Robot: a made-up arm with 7 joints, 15 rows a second.
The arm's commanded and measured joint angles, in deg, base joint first. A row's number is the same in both.
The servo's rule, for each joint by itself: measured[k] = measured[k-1] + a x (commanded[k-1-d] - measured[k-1]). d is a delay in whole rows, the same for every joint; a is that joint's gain. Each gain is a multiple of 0.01, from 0.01 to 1. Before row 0 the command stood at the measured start. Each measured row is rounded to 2 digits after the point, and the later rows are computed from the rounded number. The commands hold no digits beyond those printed.
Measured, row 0:
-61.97, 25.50, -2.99, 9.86, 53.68, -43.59, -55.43
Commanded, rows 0 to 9:
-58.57, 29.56, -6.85, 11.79, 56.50, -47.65, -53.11
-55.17, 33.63, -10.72, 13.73, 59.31, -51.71, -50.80
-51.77, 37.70, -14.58, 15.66, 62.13, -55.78, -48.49
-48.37, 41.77, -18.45, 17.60, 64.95, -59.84, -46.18
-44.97, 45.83, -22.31, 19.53, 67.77, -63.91, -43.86
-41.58, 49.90, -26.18, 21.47, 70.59, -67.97, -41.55
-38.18, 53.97, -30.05, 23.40, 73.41, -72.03, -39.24
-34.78, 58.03, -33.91, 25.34, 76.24, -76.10, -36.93
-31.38, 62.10, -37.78, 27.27, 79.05, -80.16, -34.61
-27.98, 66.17, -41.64, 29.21, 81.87, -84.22, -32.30
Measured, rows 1 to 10:
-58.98, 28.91, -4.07, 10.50, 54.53, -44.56, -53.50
-55.63, 32.87, -5.93, 11.57, 55.96, -46.28, -51.26
-52.23, 36.93, -8.35, 12.92, 57.81, -48.56, -48.96
-48.83, 41.00, -11.18, 14.46, 59.95, -51.27, -46.65
-45.43, 45.06, -14.30, 16.13, 62.30, -54.30, -44.33
-42.04, 49.13, -17.63, 17.89, 64.79, -57.58, -42.02
-38.64, 53.20, -21.11, 19.71, 67.38, -61.05, -39.71
-35.24, 57.26, -24.69, 21.57, 70.04, -64.66, -37.40
-31.84, 61.33, -28.36, 23.45, 72.74, -68.38, -35.08
-28.44, 65.40, -32.08, 25.35, 75.48, -72.18, -32.77
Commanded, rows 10 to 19:
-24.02, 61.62, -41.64, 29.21, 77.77, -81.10, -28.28
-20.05, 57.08, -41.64, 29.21, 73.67, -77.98, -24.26
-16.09, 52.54, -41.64, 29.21, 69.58, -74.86, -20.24
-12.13, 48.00, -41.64, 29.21, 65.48, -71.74, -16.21
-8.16, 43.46, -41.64, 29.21, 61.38, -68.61, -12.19
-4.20, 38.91, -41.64, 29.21, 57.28, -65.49, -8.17
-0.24, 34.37, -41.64, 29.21, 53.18, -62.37, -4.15
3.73, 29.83, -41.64, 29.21, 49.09, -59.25, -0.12
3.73, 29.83, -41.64, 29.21, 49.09, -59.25, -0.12
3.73, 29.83, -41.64, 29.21, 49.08, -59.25, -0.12
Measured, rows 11 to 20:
-24.55, 62.22, -34.76, 26.62, 76.17, -74.32, -29.04
-20.59, 57.90, -36.69, 27.47, 75.42, -75.20, -25.07
-16.63, 53.40, -38.08, 28.04, 73.67, -75.12, -21.06
-12.67, 48.86, -39.08, 28.43, 71.21, -74.31, -17.03
-8.70, 44.32, -39.80, 28.69, 68.26, -72.94, -13.01
-4.74, 39.78, -40.32, 28.86, 64.97, -71.15, -8.99
-0.78, 35.24, -40.69, 28.98, 61.43, -69.04, -4.97
3.19, 30.70, -40.96, 29.06, 57.73, -66.69, -0.94
3.67, 29.97, -41.15, 29.11, 55.14, -64.90, -0.26
3.72, 29.85, -41.29, 29.14, 53.32, -63.54, -0.14

